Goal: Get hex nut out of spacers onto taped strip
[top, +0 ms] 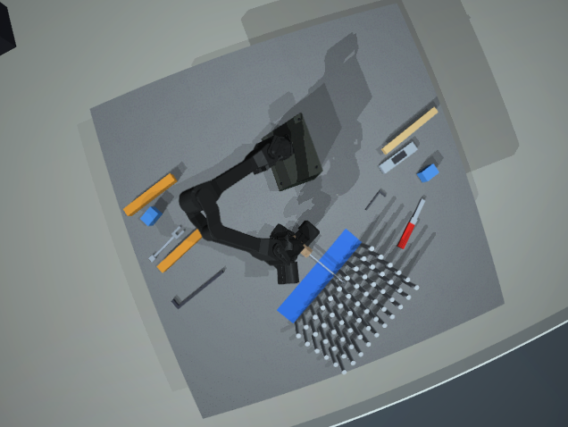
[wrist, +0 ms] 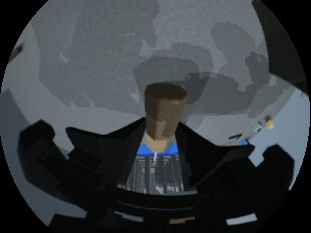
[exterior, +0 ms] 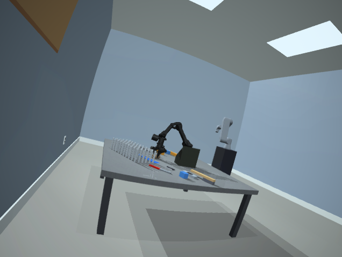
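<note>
My gripper tip is now 90 mm short of the wooden-handled screwdriver and 50 mm to the right of it. Round my gripper tip: grey block (460 mm to the left, 170 mm behind); then blue taped strip (130 mm ahead, 20 mm to the left, 10 mm below); then red-handled tool (420 mm to the left, 80 mm ahead, 10 mm below).
</note>
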